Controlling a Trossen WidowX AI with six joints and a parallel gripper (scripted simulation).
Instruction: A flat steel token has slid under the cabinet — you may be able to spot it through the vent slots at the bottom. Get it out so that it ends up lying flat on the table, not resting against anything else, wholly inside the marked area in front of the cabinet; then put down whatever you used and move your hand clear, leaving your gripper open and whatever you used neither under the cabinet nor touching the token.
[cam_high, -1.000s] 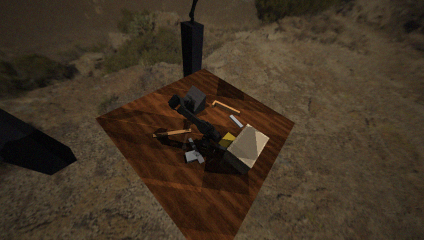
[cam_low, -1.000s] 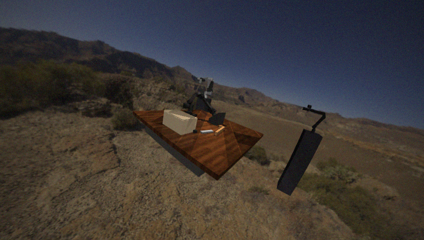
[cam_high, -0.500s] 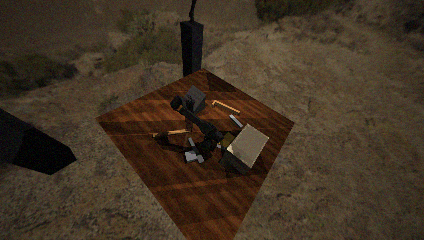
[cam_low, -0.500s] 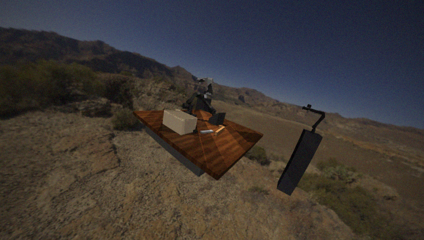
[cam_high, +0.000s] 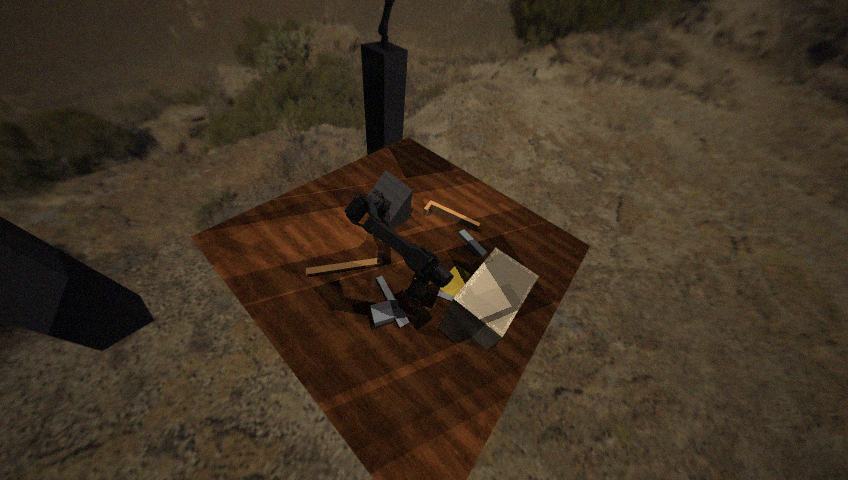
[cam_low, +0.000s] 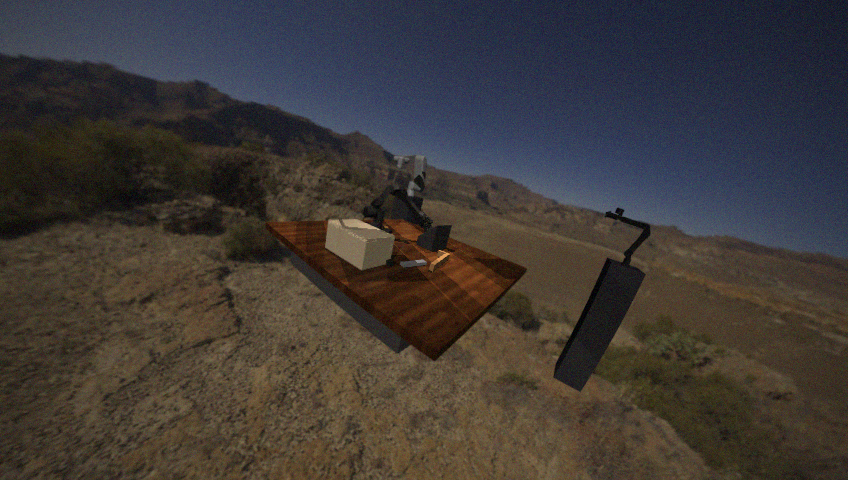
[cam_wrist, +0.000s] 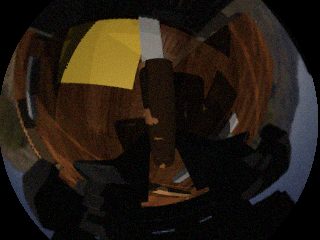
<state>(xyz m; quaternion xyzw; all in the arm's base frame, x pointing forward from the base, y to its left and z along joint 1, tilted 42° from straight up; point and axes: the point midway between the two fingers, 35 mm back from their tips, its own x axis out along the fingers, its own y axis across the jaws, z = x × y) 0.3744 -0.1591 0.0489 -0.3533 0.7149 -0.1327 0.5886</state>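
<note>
Now: gripper tip 2 cm past the grey scraper and 13 cm to the left of it. Also, from my gripper tip: steel token: 21 cm ahead, 13 cm to the left, 1 cm below; then wooden stick: 28 cm behind, 15 cm to the right; then grey block: 3 cm behind, 19 cm to the right, 1 cm above.
</note>
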